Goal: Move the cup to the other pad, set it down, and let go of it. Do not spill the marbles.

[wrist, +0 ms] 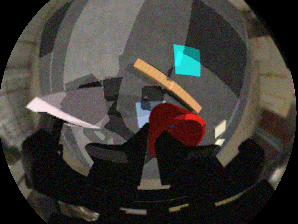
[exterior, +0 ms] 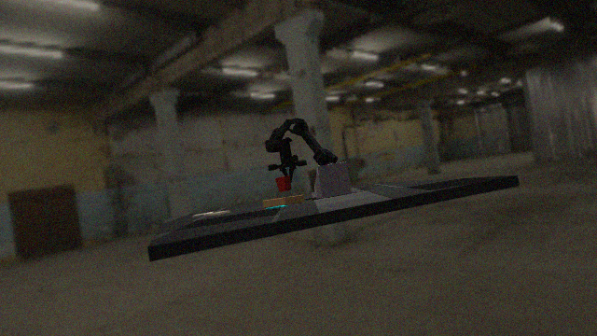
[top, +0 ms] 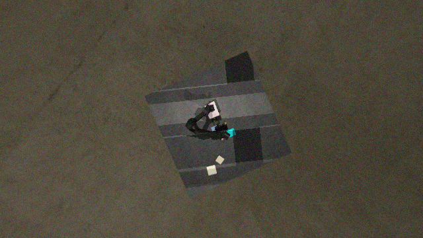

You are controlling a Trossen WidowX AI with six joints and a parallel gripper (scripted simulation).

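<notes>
Now: gripper tip 15 cm to the right of the cyan pad, 11 cm above it and 10 cm short of it. Round my gripper tip: red cup (3 cm ahead); wooden bar (9 cm below, 6 cm to the left, 5 cm ahead).
</notes>
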